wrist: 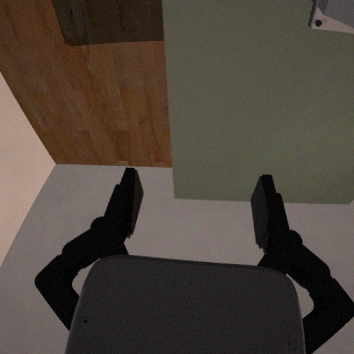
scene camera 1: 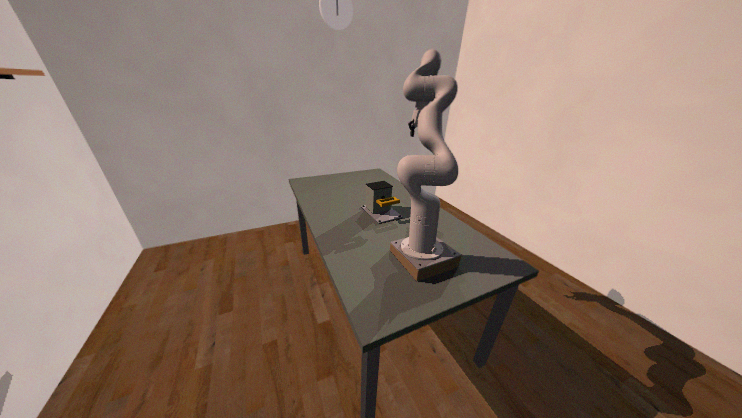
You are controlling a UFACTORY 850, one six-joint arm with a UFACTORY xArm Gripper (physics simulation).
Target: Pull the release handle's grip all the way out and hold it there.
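The release handle's yellow grip [scene camera 1: 388, 201] sticks out from the front of a dark box-shaped housing [scene camera 1: 382, 193] with a flat black top, in scene camera 1. The housing stands on a light base plate [scene camera 1: 369, 213] on the table; a corner of that plate [wrist: 334, 24] shows at the top right in the wrist view. How far the grip is out is too small to tell. My gripper [scene camera 1: 412, 128] [wrist: 196, 182] is open and empty, high above the table and well above the grip, apart from it. The grip does not show in the wrist view.
The grey-green table [scene camera 1: 342, 259] [wrist: 240, 110] bears the housing and my arm's base block [scene camera 1: 436, 268], nearer the camera than the housing. The arm rises beside the housing. Walls stand behind and to the right of the table. Wooden floor [scene camera 1: 218, 311] [wrist: 120, 100] lies beyond the table's edge.
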